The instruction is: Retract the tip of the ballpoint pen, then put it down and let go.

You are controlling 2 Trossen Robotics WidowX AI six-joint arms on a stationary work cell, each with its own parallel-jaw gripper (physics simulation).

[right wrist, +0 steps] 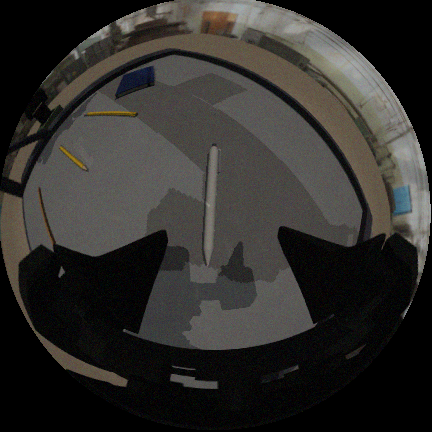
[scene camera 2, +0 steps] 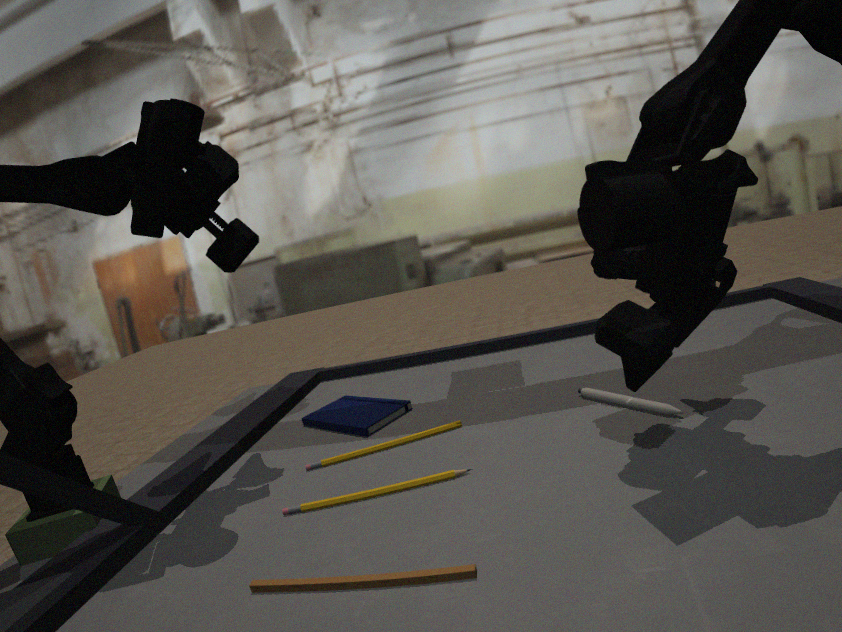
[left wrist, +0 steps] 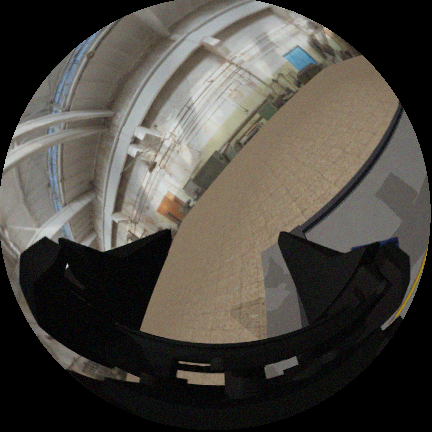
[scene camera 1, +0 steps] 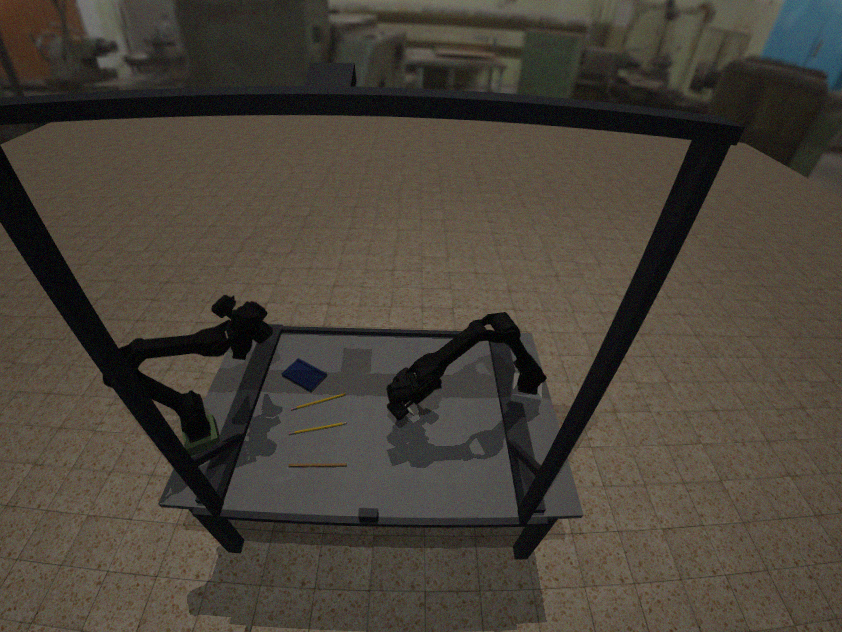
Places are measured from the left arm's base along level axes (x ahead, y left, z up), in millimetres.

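Pixels of known places: left gripper, fingertip midpoint: (scene camera 2: 212, 219) (left wrist: 226, 236); right gripper, fingertip midpoint: (right wrist: 223, 234); left arm's base at its link origin: (scene camera 1: 198, 431); right arm's base at its link origin: (scene camera 1: 527, 386).
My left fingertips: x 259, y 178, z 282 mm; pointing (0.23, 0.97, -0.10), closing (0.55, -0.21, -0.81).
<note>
Ahead of a thing's pixels: the offset from my left fingertips to its middle.
A white ballpoint pen @(373 mm ahead, 349 mm right, 317 mm down) (scene camera 2: 629, 402) (right wrist: 211, 200) lies on the grey table top. In the right wrist view its pointed end is toward the gripper and its dark-capped end with the clip points up the picture. Whether the writing tip is out is too small to tell. My right gripper (right wrist: 223, 234) (scene camera 2: 637, 370) is open and empty, low above the table, with its fingers either side of the line of the pen. In scene camera 1 the right gripper (scene camera 1: 402, 408) hides most or all of the pen. My left gripper (left wrist: 226, 236) is open and empty, raised at the left edge of the table.
A dark blue notebook @(121 mm ahead, 81 mm right, 316 mm down) (scene camera 1: 304, 374) (scene camera 2: 357, 414) (right wrist: 135, 81) lies at the back left. Two yellow pencils @(125 mm ahead, 218 mm right, 319 mm down) (scene camera 2: 384, 445) @(87 mm ahead, 318 mm right, 319 mm down) (scene camera 2: 377, 491) and an orange stick @(36 mm ahead, 440 mm right, 319 mm down) (scene camera 1: 317, 465) (scene camera 2: 363, 579) lie in front of it. A dark frame post (scene camera 1: 629, 306) rises at the table's right.
</note>
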